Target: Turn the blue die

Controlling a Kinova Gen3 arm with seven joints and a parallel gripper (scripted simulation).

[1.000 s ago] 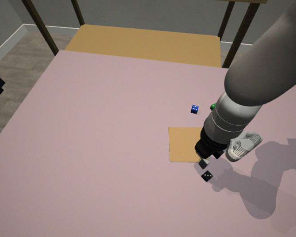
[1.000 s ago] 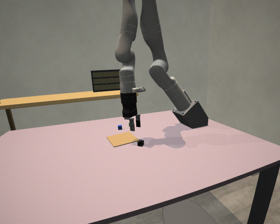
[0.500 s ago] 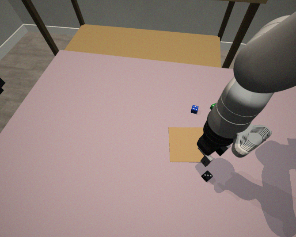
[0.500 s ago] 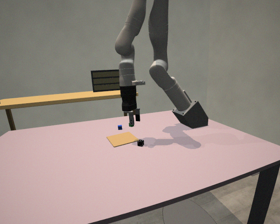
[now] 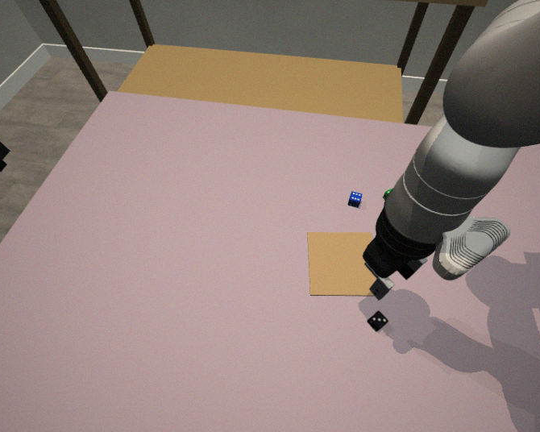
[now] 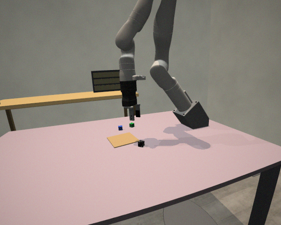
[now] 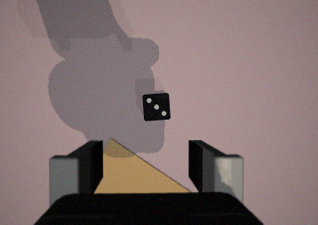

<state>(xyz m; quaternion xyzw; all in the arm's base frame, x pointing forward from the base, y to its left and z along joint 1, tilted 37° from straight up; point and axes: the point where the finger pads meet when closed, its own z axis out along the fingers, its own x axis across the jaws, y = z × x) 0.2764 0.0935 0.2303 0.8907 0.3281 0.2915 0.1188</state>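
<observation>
Right now my hand is 2 cm short of the blue die, 24 cm to the left of it and 14 cm above it. Also, from my hand: tan mat (5 cm ahead, 8 cm to the right, 15 cm below); black die (1 cm behind, 3 cm to the left, 14 cm below); green die (6 cm behind, 26 cm to the right, 14 cm below).
</observation>
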